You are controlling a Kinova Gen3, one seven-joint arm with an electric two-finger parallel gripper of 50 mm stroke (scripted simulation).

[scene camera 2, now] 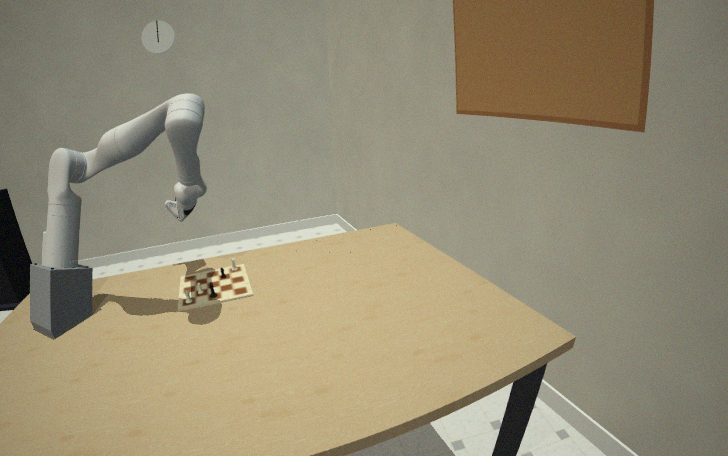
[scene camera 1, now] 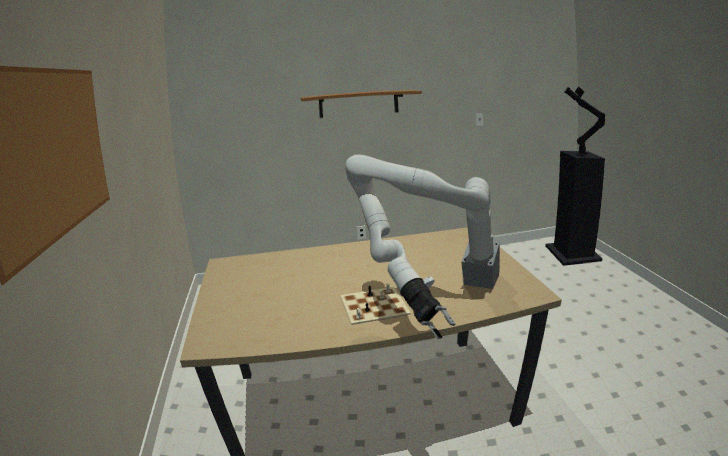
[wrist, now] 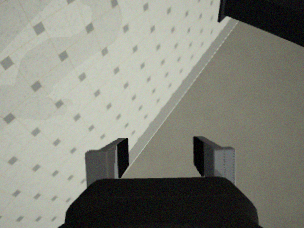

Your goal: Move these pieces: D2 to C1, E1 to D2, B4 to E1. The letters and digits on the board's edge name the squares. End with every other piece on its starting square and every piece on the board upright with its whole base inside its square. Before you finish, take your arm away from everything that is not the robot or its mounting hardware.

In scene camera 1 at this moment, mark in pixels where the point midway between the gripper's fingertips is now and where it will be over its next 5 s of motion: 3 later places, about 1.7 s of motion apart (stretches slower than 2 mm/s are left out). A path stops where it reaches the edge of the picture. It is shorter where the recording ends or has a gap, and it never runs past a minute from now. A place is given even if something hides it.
The gripper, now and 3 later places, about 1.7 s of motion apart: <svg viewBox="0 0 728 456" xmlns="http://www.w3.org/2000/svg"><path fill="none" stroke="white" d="M446 331L429 330L423 328L420 328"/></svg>
